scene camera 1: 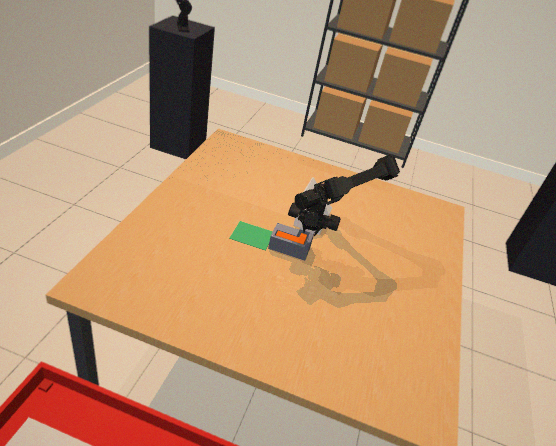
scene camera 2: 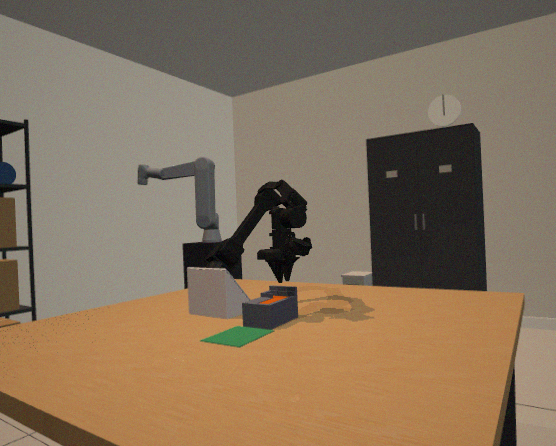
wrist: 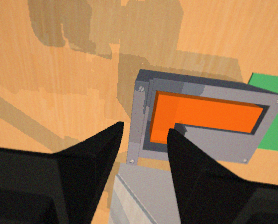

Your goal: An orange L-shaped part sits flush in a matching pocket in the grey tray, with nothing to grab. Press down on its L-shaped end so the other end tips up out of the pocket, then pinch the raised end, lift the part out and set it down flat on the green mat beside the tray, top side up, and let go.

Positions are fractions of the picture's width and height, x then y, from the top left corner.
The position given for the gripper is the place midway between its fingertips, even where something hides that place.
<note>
In view: the gripper (scene camera 2: 0.51,0.63), an orange L-shaped part (wrist: 0.61,0.48) and a green mat (scene camera 2: 0.43,0.75).
The gripper shows as well in scene camera 1 (scene camera 1: 0.56,0.52) and in the wrist view (wrist: 0.52,0.58). The green mat also shows in scene camera 1 (scene camera 1: 0.46,0.53).
</note>
